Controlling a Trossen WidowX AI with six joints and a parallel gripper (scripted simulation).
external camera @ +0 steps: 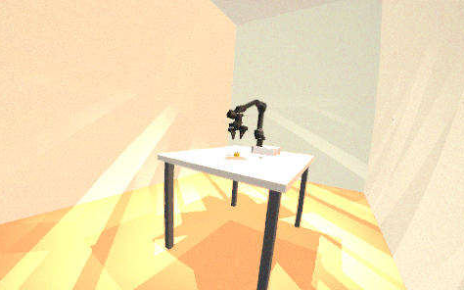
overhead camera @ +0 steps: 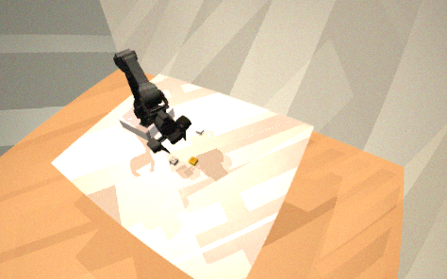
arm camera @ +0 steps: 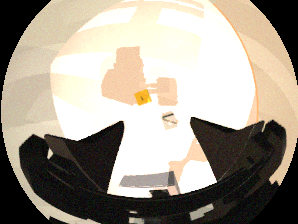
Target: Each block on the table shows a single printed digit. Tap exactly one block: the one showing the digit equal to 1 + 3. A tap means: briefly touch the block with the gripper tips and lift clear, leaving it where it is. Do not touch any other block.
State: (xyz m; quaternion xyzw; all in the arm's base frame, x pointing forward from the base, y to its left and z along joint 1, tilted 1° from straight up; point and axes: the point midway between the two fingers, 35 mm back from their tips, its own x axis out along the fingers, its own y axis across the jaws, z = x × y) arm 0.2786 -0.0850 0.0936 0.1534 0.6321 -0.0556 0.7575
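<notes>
The white block is 50 mm behind my gripper tip, 210 mm to the left of it and 120 mm below it. Round my gripper tip: yellow block: 40 mm ahead, 30 mm to the left, 120 mm below.
</notes>
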